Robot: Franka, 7 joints.
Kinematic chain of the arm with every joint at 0, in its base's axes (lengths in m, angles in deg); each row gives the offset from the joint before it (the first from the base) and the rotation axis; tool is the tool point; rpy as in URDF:
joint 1: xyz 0 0 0.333 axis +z
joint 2: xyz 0 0 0 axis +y
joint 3: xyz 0 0 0.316 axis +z
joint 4: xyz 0.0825 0 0 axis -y
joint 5: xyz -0.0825 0 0.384 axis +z
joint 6: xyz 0 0 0 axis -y
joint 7: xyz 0.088 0 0 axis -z
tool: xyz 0 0 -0.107 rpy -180 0 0
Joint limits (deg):
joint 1: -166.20..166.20
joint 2: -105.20..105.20
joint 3: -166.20..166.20
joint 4: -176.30..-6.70
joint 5: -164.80..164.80
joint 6: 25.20..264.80
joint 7: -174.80..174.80
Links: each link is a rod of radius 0.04 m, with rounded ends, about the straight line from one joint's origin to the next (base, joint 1, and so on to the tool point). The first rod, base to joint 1, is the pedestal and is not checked.
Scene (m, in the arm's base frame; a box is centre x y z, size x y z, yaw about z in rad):
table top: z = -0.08
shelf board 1: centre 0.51 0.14 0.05 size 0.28 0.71 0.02 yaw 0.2
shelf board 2: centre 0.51 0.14 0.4 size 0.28 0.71 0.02 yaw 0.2
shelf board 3: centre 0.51 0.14 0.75 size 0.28 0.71 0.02 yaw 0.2
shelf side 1: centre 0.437 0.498 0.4 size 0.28 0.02 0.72 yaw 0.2
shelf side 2: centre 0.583 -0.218 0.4 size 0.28 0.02 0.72 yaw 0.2
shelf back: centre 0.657 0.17 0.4 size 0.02 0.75 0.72 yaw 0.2
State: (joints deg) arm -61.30 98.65 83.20 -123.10 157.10 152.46 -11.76
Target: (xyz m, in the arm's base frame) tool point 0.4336 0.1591 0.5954
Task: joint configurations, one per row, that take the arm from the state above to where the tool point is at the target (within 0.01 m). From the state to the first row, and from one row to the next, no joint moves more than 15 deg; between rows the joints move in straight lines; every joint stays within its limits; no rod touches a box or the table.
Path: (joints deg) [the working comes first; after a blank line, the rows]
Joints at the target: -62.24 94.12 121.07 -128.18 158.72 150.14 -11.76
Straight joint move there: touches shelf board 2.

1: -70.04 94.99 81.71 -134.95 157.87 161.59 -11.76
2: -78.79 91.34 80.23 -146.79 158.64 170.73 -11.76
3: -87.53 87.68 78.74 -158.64 159.40 179.86 -11.76
4: -85.51 91.18 90.69 -157.78 160.09 176.75 -11.76
5: -83.48 94.69 102.63 -156.92 160.78 173.64 -11.76
6: -81.46 98.19 114.57 -156.06 161.47 170.53 -11.76
7: -79.44 101.70 126.51 -155.20 162.16 167.41 -11.76
8: -77.41 105.20 138.45 -154.33 162.85 164.30 -11.76
9: -69.83 99.66 129.76 -141.26 160.79 157.22 -11.76
10: -62.24 94.12 121.07 -128.18 158.72 150.14 -11.76

